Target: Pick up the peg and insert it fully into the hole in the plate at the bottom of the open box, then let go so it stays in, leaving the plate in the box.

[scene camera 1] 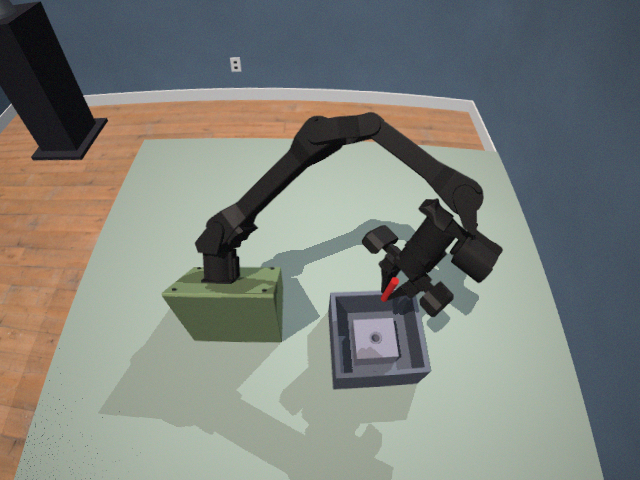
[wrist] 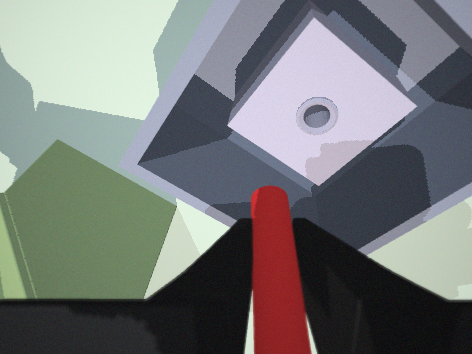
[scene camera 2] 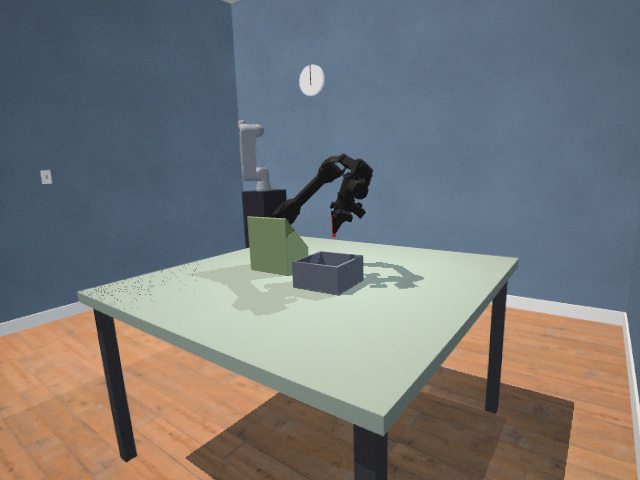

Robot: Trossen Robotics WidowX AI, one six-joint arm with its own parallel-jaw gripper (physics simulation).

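Where they show: gripper, fingertip midpoint: [scene camera 1: 386,295] [wrist: 271,230] [scene camera 2: 333,232]; arm's base, link origin: [scene camera 1: 221,279] [scene camera 2: 275,231].
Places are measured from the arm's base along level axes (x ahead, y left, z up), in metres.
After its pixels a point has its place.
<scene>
My gripper [scene camera 1: 390,292] {x 0.329, y -0.026, z 0.024 m} [scene camera 2: 335,227] {x 0.329, y -0.026, z 0.024 m} [wrist: 271,230] {x 0.329, y -0.026, z 0.024 m} is shut on a red peg [scene camera 1: 389,289] {x 0.327, y -0.034, z 0.063 m} [scene camera 2: 333,226] [wrist: 275,270] {x 0.335, y -0.022, z 0.045 m} and holds it in the air above the box's back side. The peg is near upright in scene camera 2, and its lower end sticks out past the fingertips. The grey open box [scene camera 1: 379,381] {x 0.337, y -0.159, z -0.112 m} [scene camera 2: 314,276] {x 0.339, y -0.159, z -0.108 m} [wrist: 170,120] {x 0.236, y 0.007, z -0.130 m} stands on the table below. Inside it lies a pale square plate [scene camera 1: 368,329] {x 0.313, y -0.045, z -0.105 m} [wrist: 280,115] {x 0.312, y -0.046, z -0.105 m} with a round hole [scene camera 1: 375,337] {x 0.331, y -0.056, z -0.123 m} [wrist: 317,116] {x 0.324, y -0.072, z -0.121 m} in its middle. The plate is hidden in scene camera 2.
A green wedge-shaped base block [scene camera 1: 235,317] {x 0.039, y -0.073, z -0.021 m} [scene camera 2: 268,245] {x 0.026, y -0.073, z -0.045 m} [wrist: 95,225] {x 0.116, y 0.002, z -0.090 m} carries the arm and stands left of the box in scene camera 1. The box's raised walls surround the plate. The arm's shadows fall across the pale green table [scene camera 1: 491,387] {x 0.611, y -0.160, z -0.163 m} [scene camera 2: 361,330] {x 0.647, y -0.342, z -0.163 m} and partly into the box.
</scene>
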